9 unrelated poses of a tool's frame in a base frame.
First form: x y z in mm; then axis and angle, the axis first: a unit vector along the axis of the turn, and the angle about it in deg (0 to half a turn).
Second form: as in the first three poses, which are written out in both.
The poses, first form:
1: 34 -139 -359 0.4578 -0.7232 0.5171 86.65
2: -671 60 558 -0.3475 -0.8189 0.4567 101.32
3: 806 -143 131 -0.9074 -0.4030 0.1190 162.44
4: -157 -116 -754 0.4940 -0.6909 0.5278 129.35
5: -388 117 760 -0.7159 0.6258 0.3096 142.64
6: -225 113 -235 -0.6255 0.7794 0.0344 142.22
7: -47 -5 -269 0.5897 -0.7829 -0.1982 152.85
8: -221 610 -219 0.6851 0.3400 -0.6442 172.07
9: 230 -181 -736 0.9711 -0.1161 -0.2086 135.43
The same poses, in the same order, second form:
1: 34 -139 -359 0.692 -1.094 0.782
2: -671 60 558 -0.615 -1.448 0.808
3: 806 -143 131 -2.573 -1.143 0.337
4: -157 -116 -754 1.115 -1.560 1.192
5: -388 117 760 -1.782 1.558 0.771
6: -225 113 -235 -1.553 1.935 0.085
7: -47 -5 -269 1.573 -2.089 -0.529
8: -221 610 -219 2.058 1.021 -1.935
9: 230 -181 -736 2.295 -0.274 -0.493
